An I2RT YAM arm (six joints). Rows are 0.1 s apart.
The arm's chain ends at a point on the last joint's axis. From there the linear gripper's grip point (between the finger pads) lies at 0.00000 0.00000 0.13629 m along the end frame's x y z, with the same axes.
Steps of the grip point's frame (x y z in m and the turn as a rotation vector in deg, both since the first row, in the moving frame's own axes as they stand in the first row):
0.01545 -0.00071 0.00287 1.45 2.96 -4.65
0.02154 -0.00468 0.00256 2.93 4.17 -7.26
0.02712 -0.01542 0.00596 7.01 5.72 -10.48
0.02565 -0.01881 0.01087 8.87 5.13 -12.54
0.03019 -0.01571 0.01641 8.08 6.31 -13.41
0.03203 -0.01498 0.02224 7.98 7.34 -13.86
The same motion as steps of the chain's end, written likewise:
0.00856 0.00302 0.00310 1.45 2.96 -4.65
0.01210 0.00289 0.00310 2.93 4.17 -7.26
0.01516 0.00233 0.00765 7.01 5.72 -10.48
0.01590 0.00334 0.01304 8.87 5.13 -12.54
0.01763 0.00498 0.01858 8.08 6.31 -13.41
0.01712 0.00580 0.02466 7.98 7.34 -13.86

